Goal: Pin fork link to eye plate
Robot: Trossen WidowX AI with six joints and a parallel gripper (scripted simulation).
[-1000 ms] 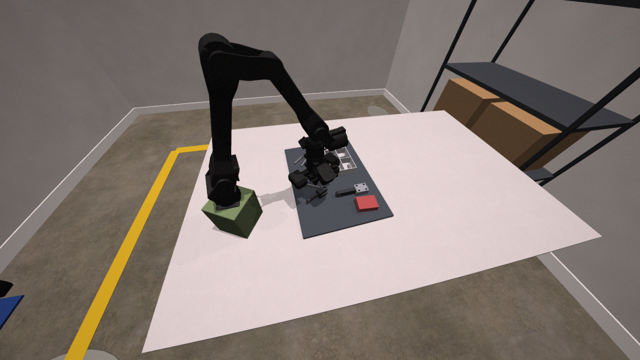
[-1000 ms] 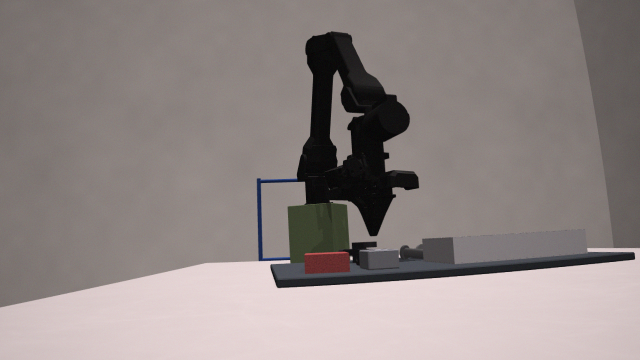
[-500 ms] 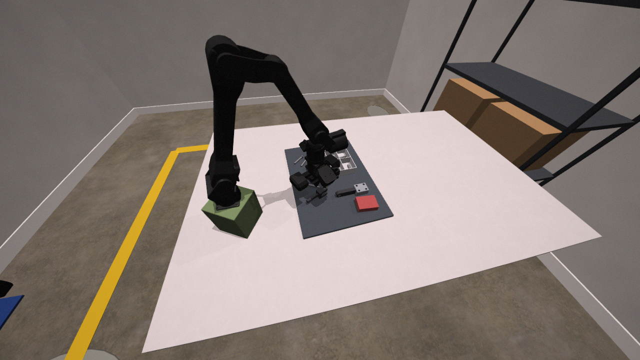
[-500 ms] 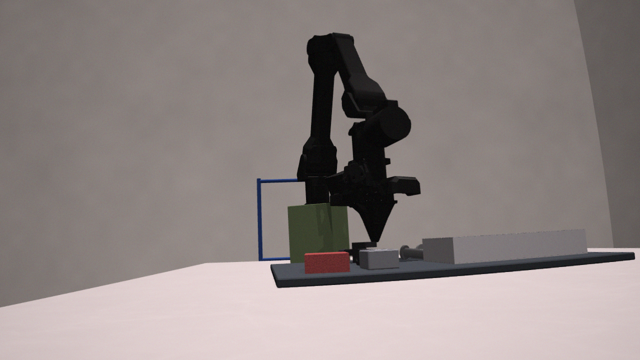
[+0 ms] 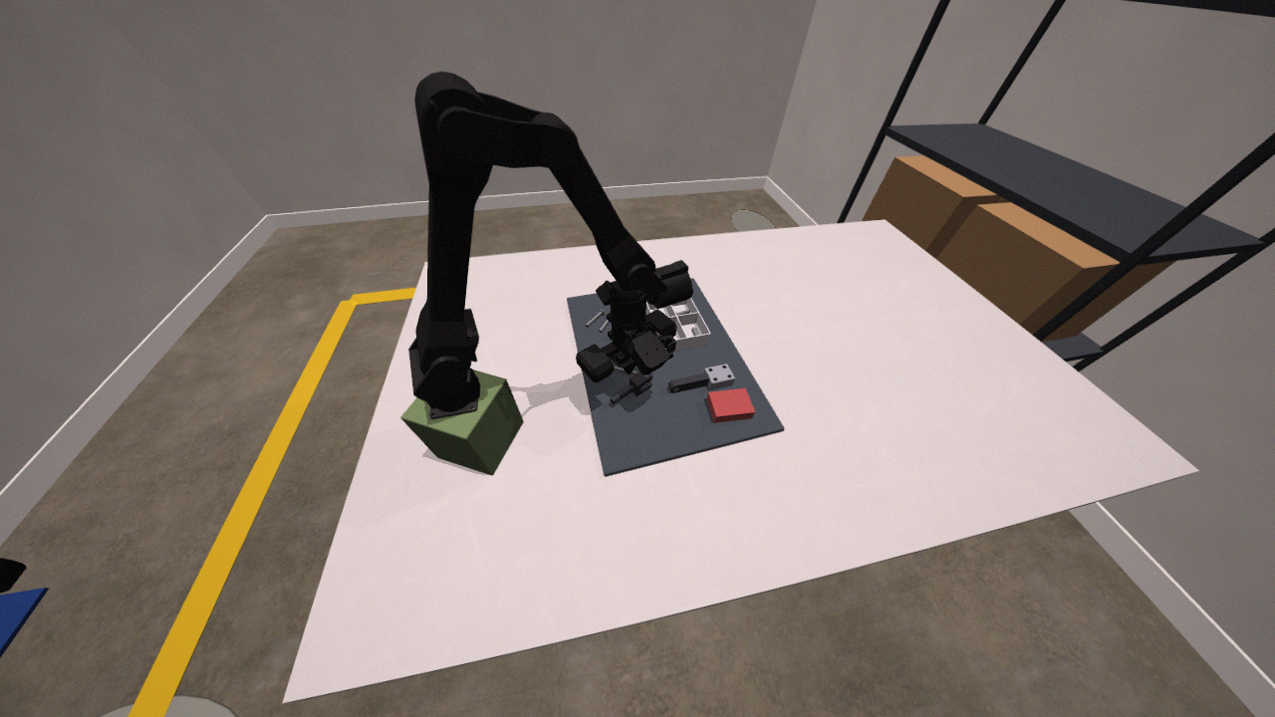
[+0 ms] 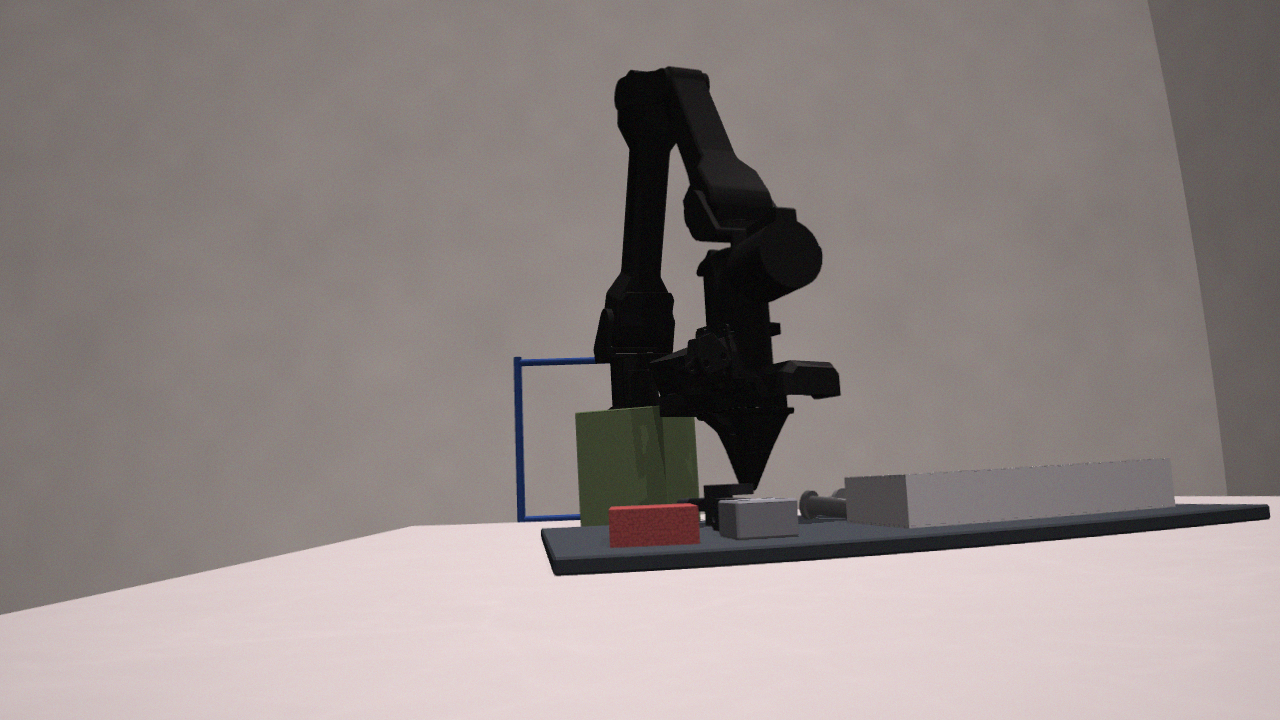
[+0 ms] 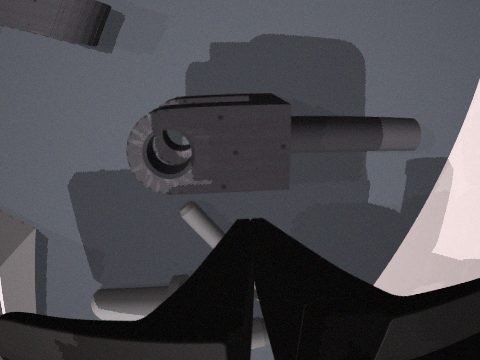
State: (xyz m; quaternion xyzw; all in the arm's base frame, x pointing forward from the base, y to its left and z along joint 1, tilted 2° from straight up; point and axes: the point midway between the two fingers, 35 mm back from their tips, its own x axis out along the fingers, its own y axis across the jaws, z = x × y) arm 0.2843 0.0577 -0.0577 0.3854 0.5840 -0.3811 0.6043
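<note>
Right now my hand is 10 mm short of the fork link, 30 mm to the left of it and 40 mm above it. From my hand the other things lie so: grey mount 180 mm ahead, 40 mm to the right, 40 mm below; then dark mat 80 mm ahead, 60 mm to the left, 70 mm below; then eye plate 100 mm ahead, 40 mm to the right, 50 mm below.
</note>
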